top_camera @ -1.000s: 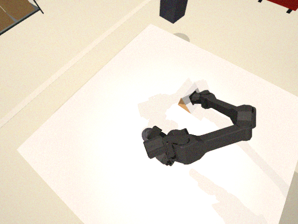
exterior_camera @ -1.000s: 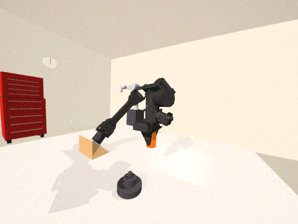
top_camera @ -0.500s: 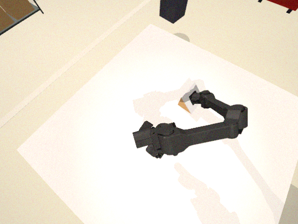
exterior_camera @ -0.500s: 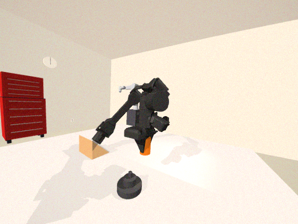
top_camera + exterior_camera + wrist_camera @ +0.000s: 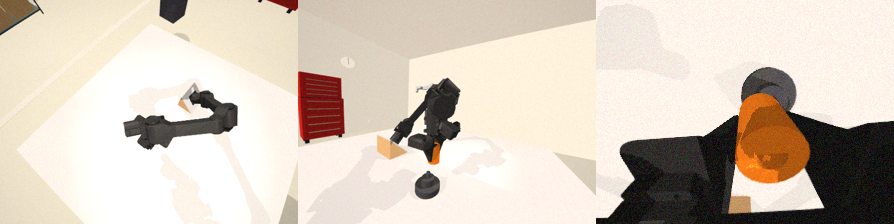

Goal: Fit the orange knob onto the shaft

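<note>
Now: the round pedestal 70 mm below my gripper tip and 20 mm to the right of it. Round my gripper tip: orange knob: 20 mm above.
</note>
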